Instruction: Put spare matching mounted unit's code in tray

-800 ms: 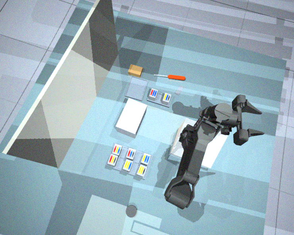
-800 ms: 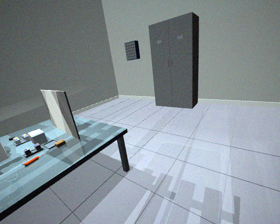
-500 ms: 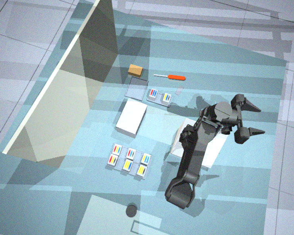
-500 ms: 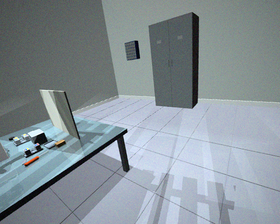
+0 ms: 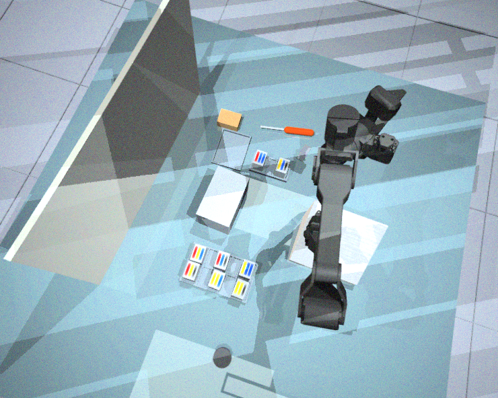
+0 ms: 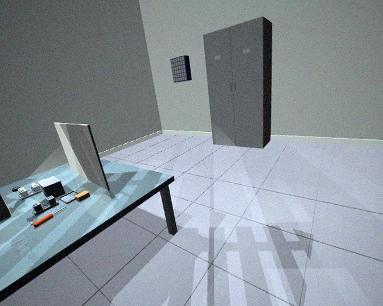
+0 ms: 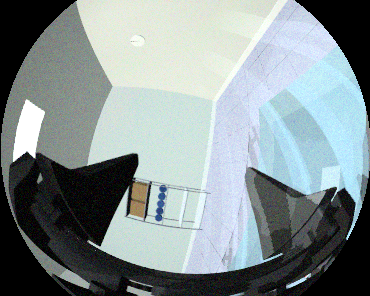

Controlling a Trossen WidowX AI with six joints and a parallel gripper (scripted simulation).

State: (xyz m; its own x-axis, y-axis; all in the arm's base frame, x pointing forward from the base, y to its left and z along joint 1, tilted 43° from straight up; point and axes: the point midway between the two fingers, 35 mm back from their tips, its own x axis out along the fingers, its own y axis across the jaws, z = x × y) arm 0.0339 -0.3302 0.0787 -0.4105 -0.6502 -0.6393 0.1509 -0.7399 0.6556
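Now: gripper tip 410 mm to the right of the spare, 370 mm above it and 140 mm short of it. Also, from my gripper tip: flat grey tray (410 mm below, 360 mm ahead, 80 mm to the left); rack (400 mm below, 220 mm ahead, 80 mm to the left); grey mounted unit (360 mm below, 290 mm ahead, 270 mm to the left).
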